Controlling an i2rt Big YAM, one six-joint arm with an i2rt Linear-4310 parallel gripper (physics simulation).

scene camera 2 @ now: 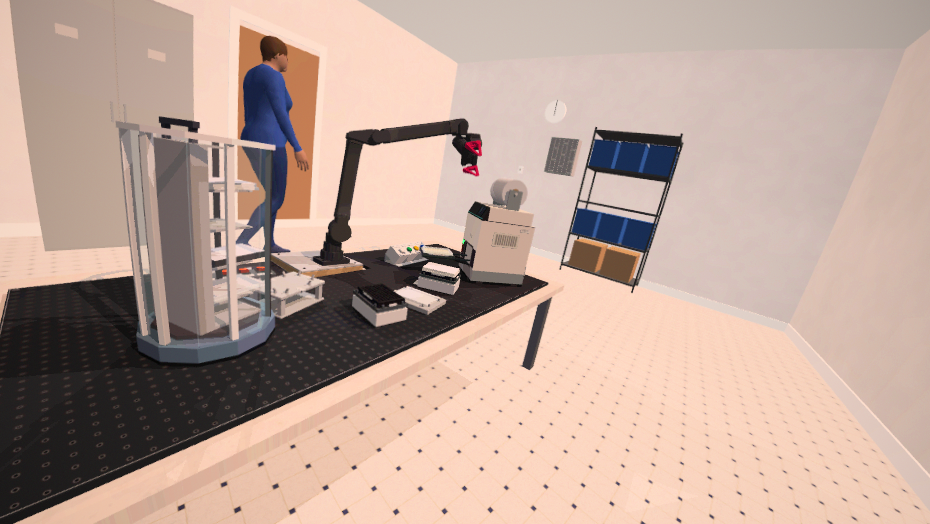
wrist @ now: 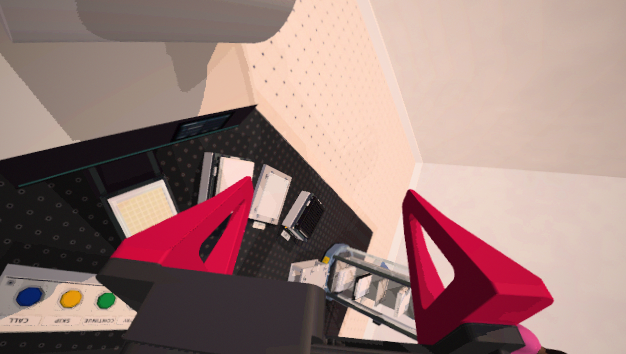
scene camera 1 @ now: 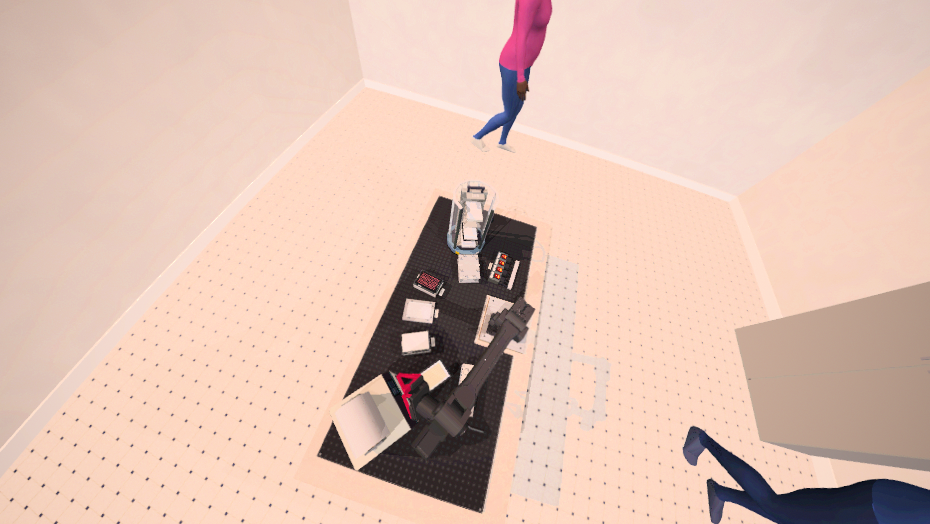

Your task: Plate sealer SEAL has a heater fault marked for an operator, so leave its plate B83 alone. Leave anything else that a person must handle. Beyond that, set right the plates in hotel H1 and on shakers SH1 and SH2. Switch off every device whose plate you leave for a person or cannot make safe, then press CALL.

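Frame: origin at the arm's base, x ahead, y left, z up, level; metres.
Where they show: gripper, fingertip midpoint: (scene camera 2: 479, 166) (wrist: 327, 190) (scene camera 1: 400, 384); arm's base, origin of the base link: (scene camera 2: 331, 261) (scene camera 1: 495, 325).
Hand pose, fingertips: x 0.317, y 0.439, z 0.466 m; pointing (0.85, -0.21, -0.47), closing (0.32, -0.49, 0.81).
Note:
Each offset is from my fingertips to the top centre of the thing. "spot": to the spot under its first point.
My gripper (scene camera 1: 411, 394) (scene camera 2: 478, 158) (wrist: 327, 190) is open and empty, high beside the plate sealer {dy +0.134, dx +0.068, dz -0.027 m} (scene camera 1: 390, 434) (scene camera 2: 497, 260) (wrist: 125, 95). A pale yellow plate {dy -0.078, dx -0.085, dz -0.378 m} (scene camera 1: 435, 375) (wrist: 145, 206) lies on the sealer's extended tray. The glass-walled hotel (scene camera 2: 195, 352) (wrist: 336, 251) holds several plates at the far end. One shaker-like block bears a white plate {dy -0.199, dx +0.058, dz -0.400 m} (scene camera 1: 415, 341) (scene camera 2: 440, 270) (wrist: 236, 175); another bears a black plate {dy -0.531, dx +0.126, dz -0.413 m} (scene camera 1: 428, 280) (scene camera 2: 380, 295) (wrist: 311, 216). Their labels are unreadable. The button panel {dy -0.081, dx -0.263, dz -0.399 m} (scene camera 2: 404, 253) (wrist: 65, 317) has a blue CALL button {dy -0.003, dx -0.252, dz -0.408 m} (wrist: 29, 296); the arm partly hides it in scene camera 1.
A flat white unit {dy -0.368, dx +0.114, dz -0.459 m} (scene camera 1: 418, 310) (scene camera 2: 423, 298) (wrist: 270, 195) lies between the blocks. A white stand (scene camera 1: 468, 268) (scene camera 2: 296, 292) is beside the hotel. A strip of red-lit switches {spot: dy -0.781, dx -0.237, dz -0.429 m} (scene camera 1: 499, 266) is near it. A person in pink (scene camera 1: 523, 39) and one in blue (scene camera 2: 265, 104) are beyond the table.

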